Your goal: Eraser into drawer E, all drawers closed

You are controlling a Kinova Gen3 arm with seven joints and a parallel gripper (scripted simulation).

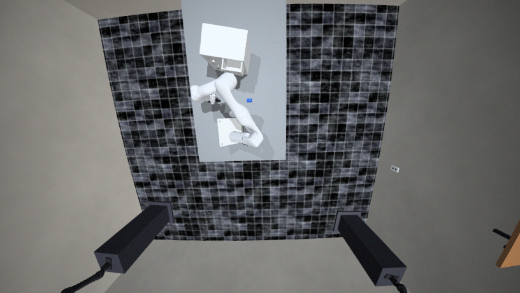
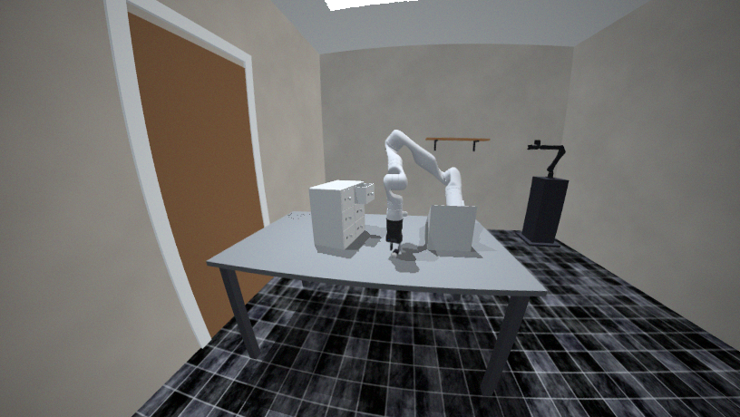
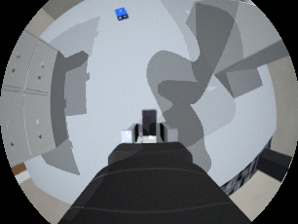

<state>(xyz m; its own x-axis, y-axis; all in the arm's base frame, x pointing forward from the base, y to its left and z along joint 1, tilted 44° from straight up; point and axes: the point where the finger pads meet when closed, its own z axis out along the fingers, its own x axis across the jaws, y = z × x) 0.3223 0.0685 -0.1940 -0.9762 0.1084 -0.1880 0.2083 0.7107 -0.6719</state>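
Right now the black-and-white piece is 10 mm to the left of my hand and 30 mm below it. The rest, counted from my hand: blue block 10 mm ahead, 290 mm to the right, 30 mm below; drawer 340 mm ahead, 80 mm to the right, 10 mm below.
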